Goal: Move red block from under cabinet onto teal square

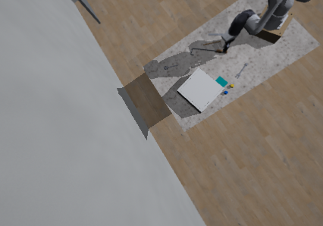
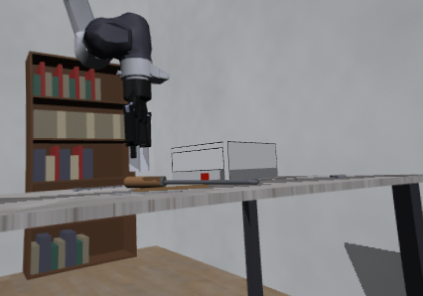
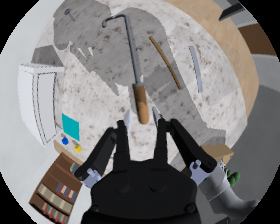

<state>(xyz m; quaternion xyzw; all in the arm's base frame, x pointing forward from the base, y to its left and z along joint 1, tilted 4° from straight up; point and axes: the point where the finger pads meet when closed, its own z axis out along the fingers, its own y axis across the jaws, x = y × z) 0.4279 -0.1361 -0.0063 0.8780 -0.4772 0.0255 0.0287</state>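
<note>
My hand is 100 mm to the left of the hooked tool, 100 mm short of it and 70 mm above it. Also, from my hand: wooden stick: 150 mm to the right, 80 mm below, 10 mm behind; then wrench: 270 mm to the left, 80 mm below, 10 mm ahead; then grey bar: 190 mm to the right, 110 mm behind, 80 mm below.
</note>
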